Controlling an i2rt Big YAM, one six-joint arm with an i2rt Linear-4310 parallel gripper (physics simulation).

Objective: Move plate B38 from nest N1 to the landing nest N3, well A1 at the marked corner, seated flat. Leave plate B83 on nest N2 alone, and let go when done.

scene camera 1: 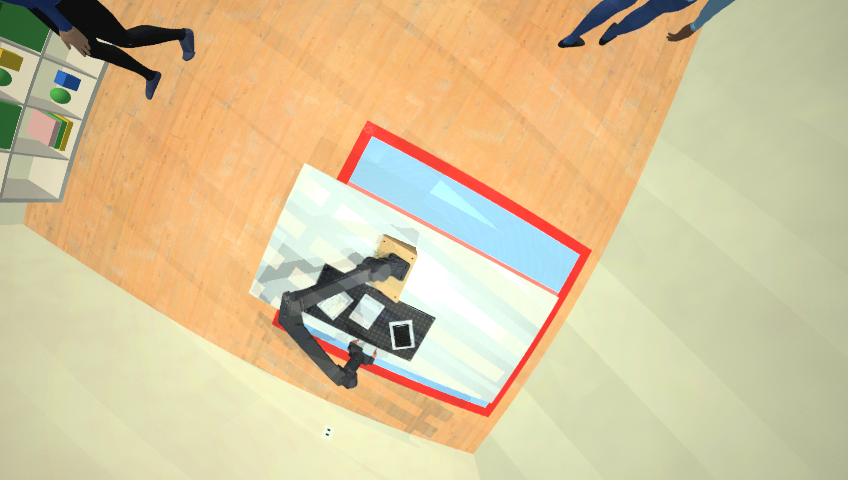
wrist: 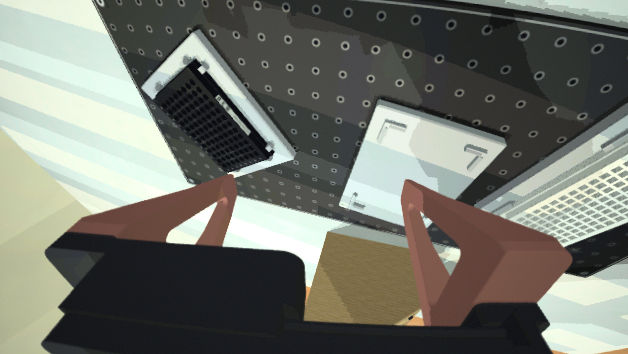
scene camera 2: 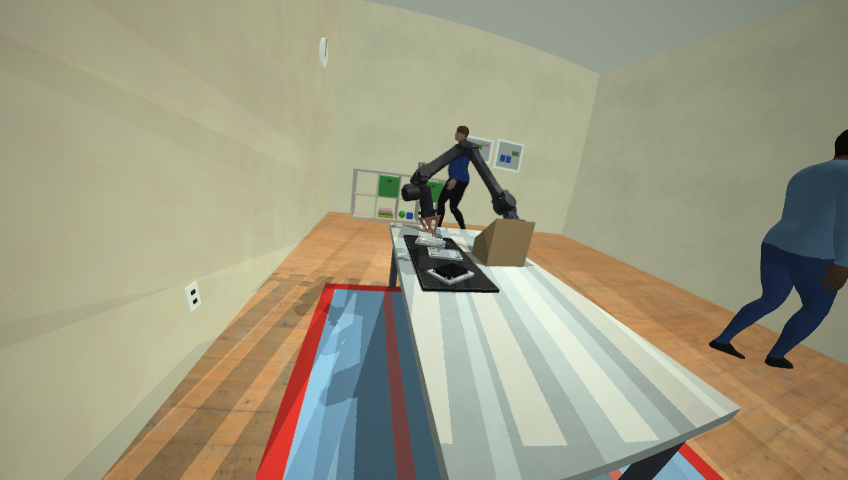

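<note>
A black plate (scene camera 1: 402,335) (scene camera 2: 450,271) (wrist: 215,120) lies on a white nest (wrist: 195,45) at one end of the dark perforated board. A white plate (scene camera 1: 334,304) (scene camera 2: 429,239) (wrist: 590,195) lies on a nest at the other end, cut off at the right in the wrist view. The middle nest (scene camera 1: 367,311) (scene camera 2: 445,254) (wrist: 410,155) is empty, its corner brackets showing. The plate and nest labels cannot be read. My gripper (scene camera 1: 364,347) (scene camera 2: 429,228) (wrist: 317,186) is open and empty. It hangs above the nests, near the board's long edge away from the arm's base.
The dark board (scene camera 2: 479,285) (wrist: 320,65) lies on the striped table (scene camera 2: 535,356). A wooden block (scene camera 1: 389,288) (scene camera 2: 511,243) (wrist: 365,280) stands beside the board at the arm's base. Two people (scene camera 2: 459,169) (scene camera 2: 803,237) stand away from the table.
</note>
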